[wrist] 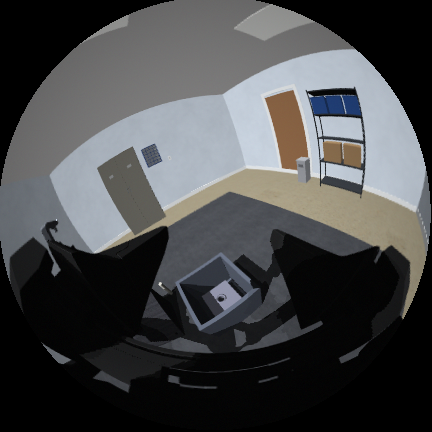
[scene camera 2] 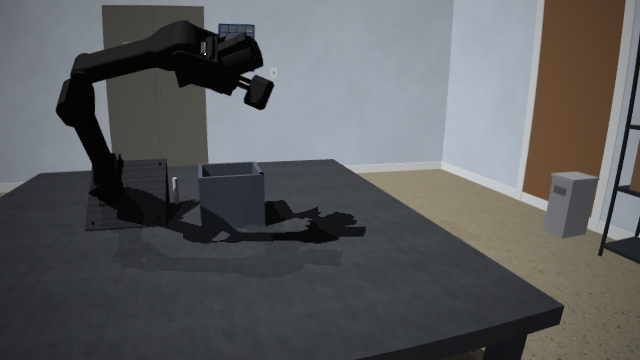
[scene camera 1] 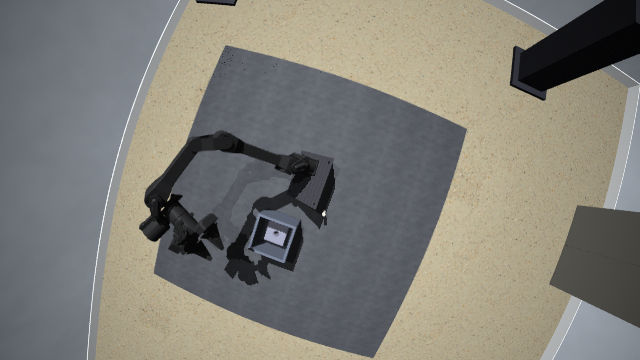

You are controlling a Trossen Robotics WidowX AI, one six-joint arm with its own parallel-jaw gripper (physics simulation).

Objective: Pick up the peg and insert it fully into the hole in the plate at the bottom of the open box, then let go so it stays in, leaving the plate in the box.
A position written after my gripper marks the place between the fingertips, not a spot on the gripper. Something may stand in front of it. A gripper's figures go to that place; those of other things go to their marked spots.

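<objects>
Plate (wrist: 220,297): 0.42 m from the lens. My gripper (wrist: 220,233): 0.10 m from the lens.
</objects>
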